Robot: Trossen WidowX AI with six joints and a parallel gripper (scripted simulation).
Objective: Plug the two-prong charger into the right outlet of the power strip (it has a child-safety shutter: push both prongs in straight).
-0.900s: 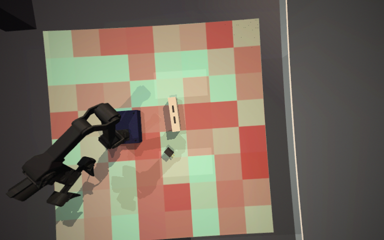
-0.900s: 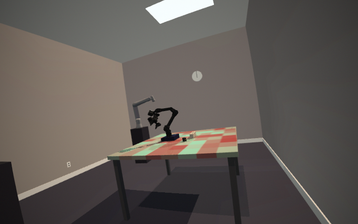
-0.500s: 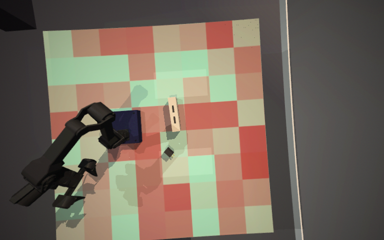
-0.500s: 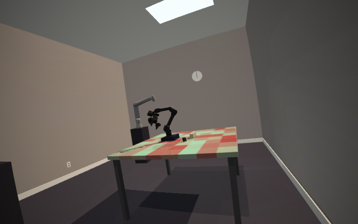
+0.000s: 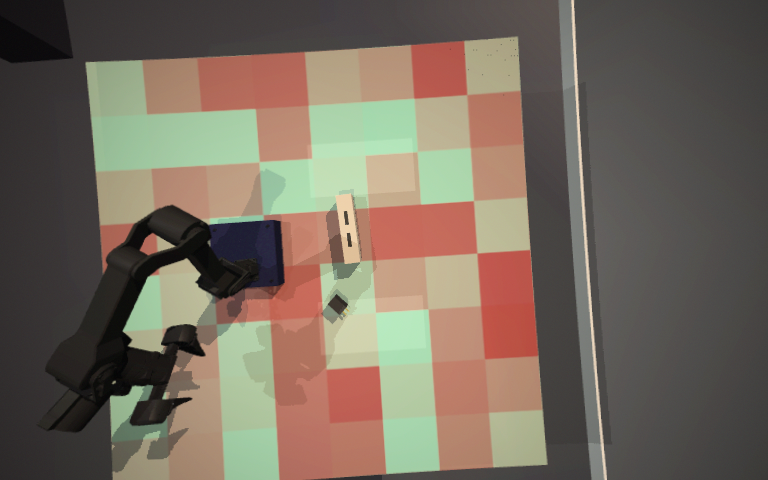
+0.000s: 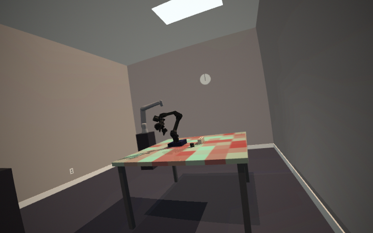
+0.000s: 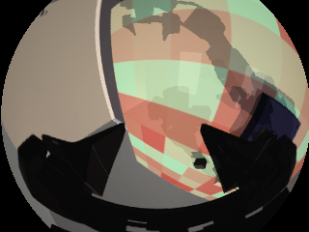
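Right now my gripper tip is 32 cm short of the dark grey charger, 18 cm above it and 8 cm to the right of it.
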